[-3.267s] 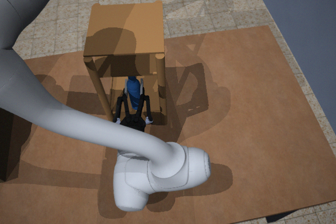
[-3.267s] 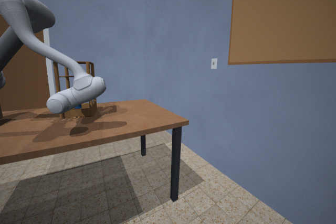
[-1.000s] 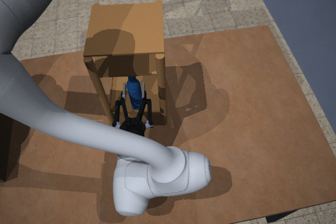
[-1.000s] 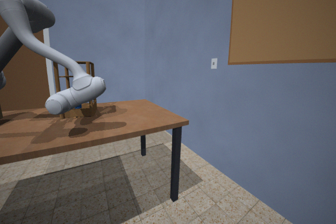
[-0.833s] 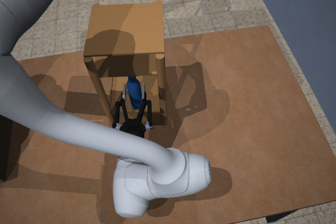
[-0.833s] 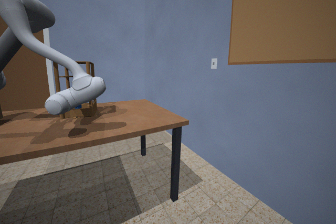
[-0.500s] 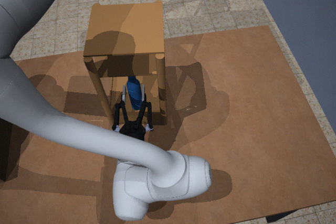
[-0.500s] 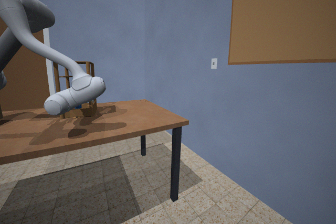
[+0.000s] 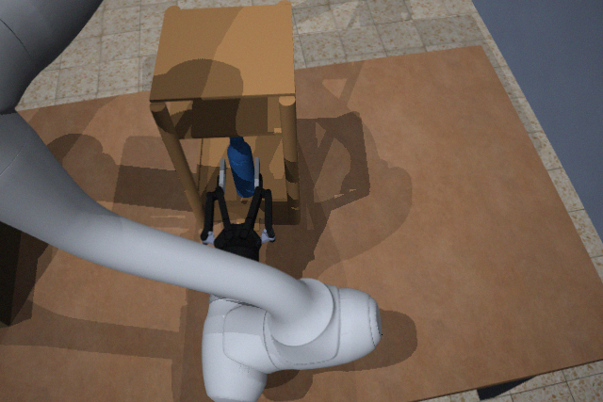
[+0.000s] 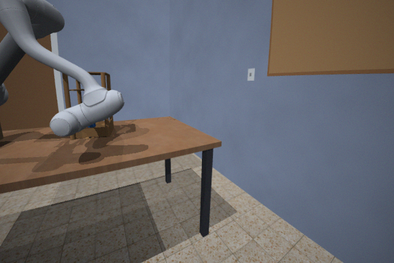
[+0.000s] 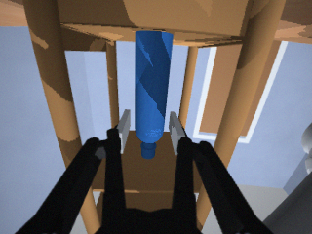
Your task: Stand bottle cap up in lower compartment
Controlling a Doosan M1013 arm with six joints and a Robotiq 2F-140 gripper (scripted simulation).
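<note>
Now: the blue bottle 4 cm to the left of my hand and 1 cm above it. From my hand the other things lie so: wooden shelving unit: 10 cm to the left, 3 cm above.
</note>
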